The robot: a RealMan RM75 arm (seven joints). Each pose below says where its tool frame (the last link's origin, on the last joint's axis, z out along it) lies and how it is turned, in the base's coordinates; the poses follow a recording.
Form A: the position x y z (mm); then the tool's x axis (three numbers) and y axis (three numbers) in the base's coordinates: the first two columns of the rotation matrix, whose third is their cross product.
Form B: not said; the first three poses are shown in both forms.
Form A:
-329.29 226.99 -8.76 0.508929 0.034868 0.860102 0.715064 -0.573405 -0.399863
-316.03 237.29 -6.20 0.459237 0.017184 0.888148 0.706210 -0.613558 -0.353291
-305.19 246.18 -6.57 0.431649 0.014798 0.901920 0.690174 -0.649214 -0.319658
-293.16 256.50 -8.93 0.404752 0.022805 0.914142 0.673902 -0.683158 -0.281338
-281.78 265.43 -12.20 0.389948 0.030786 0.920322 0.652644 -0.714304 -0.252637
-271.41 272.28 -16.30 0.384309 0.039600 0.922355 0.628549 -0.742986 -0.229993
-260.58 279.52 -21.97 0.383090 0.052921 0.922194 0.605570 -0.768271 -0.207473
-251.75 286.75 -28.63 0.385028 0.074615 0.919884 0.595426 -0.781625 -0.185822
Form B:
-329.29 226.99 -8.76 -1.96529 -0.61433 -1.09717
-316.03 237.29 -6.20 -1.97219 -0.60281 -1.18914
-305.19 246.18 -6.57 -1.99372 -0.59272 -1.24663
-293.16 256.50 -8.93 -2.01962 -0.59126 -1.30033
-281.78 265.43 -12.20 -2.05023 -0.58313 -1.33953
-271.41 272.28 -16.30 -2.08513 -0.57151 -1.36733
-260.58 279.52 -21.97 -2.12257 -0.56410 -1.38754
-251.75 286.75 -28.63 -2.15322 -0.57433 -1.39291

